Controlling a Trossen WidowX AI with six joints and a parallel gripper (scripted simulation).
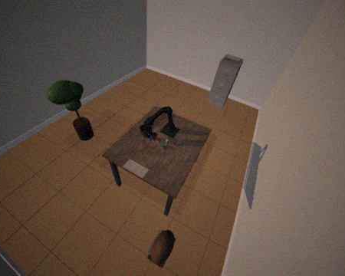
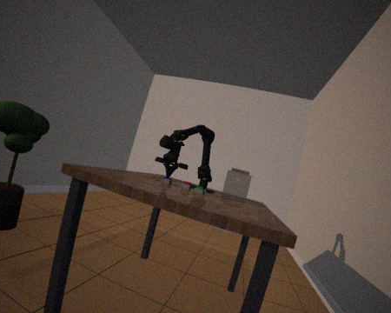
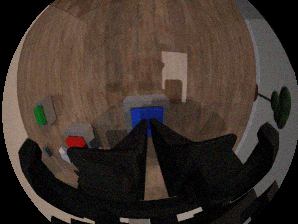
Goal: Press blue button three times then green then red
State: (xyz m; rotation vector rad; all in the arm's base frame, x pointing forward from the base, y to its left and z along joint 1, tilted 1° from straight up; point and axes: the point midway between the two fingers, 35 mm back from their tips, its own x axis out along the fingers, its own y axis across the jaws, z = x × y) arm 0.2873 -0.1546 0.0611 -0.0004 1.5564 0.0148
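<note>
Now: the green button 2 cm ahead of my gripper tip and 20 cm to the left of it. From my gripper tip the other things lie so: small pale block: 10 cm behind, 20 cm to the left, 2 cm below; blue button: 1 cm below; red button: 4 cm behind, 11 cm to the left.
</note>
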